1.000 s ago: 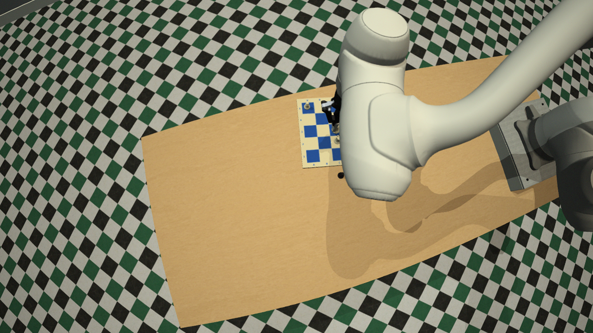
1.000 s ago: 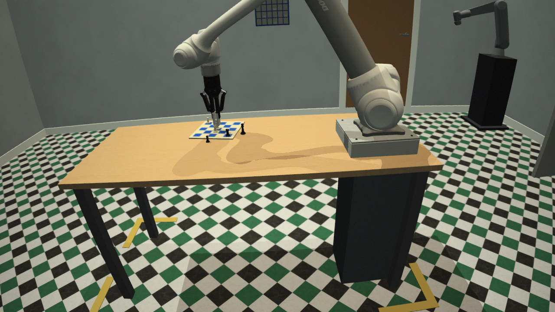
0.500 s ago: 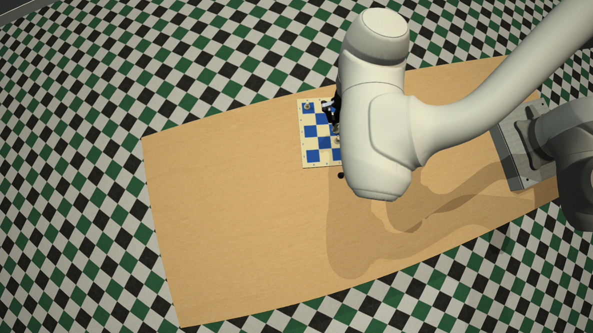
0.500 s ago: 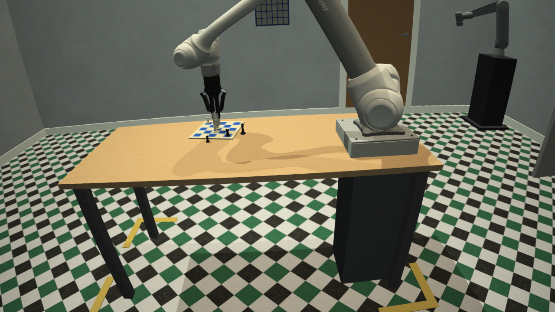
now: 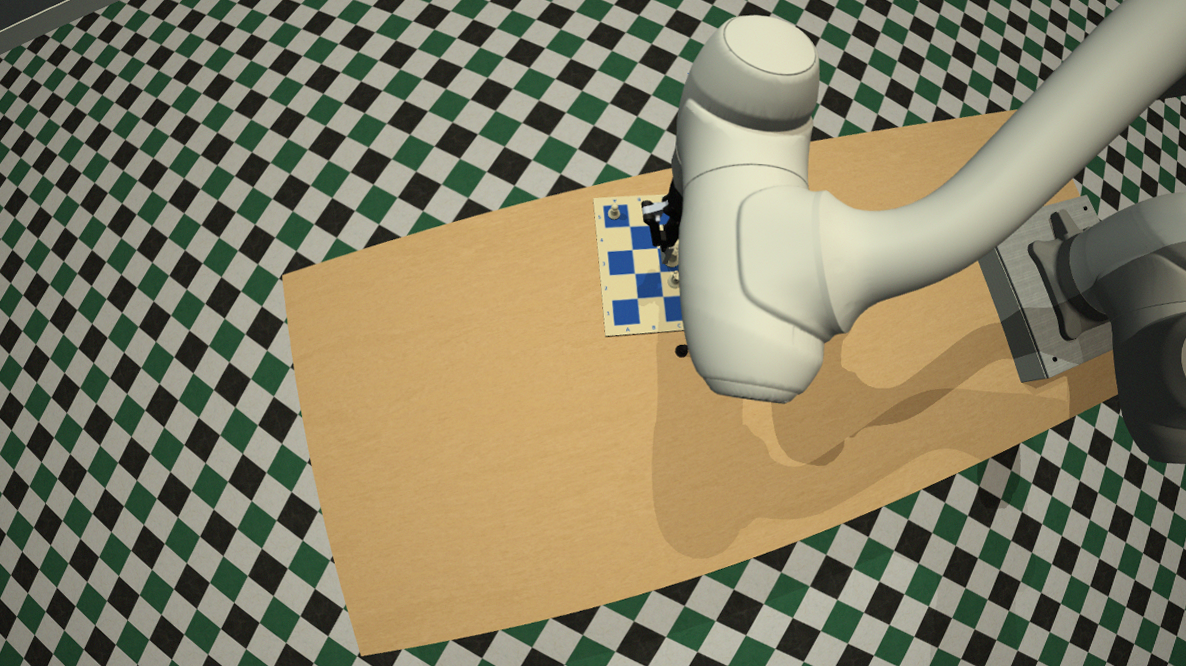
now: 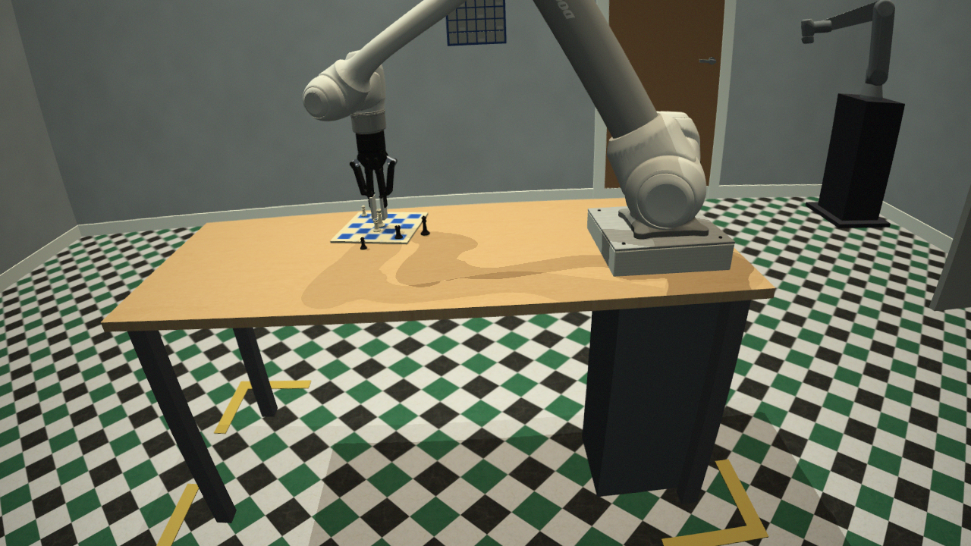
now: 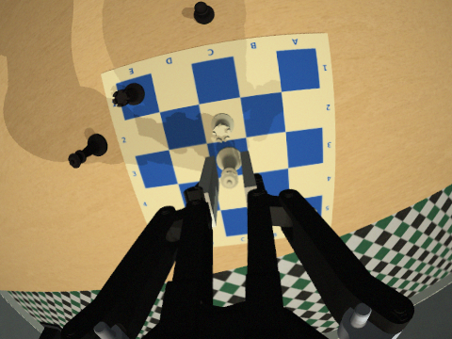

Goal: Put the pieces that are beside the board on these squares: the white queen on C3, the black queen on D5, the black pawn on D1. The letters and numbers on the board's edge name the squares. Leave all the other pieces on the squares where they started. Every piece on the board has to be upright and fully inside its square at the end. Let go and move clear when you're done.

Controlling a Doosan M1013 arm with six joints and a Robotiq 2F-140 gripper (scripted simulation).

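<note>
The white queen lies 3 cm below my hand. Also, from my hand: cream board (6 cm below); then black queen (13 cm behind, 6 cm to the left, 4 cm below); then black pawn (2 cm ahead, 14 cm to the left, 5 cm below).
</note>
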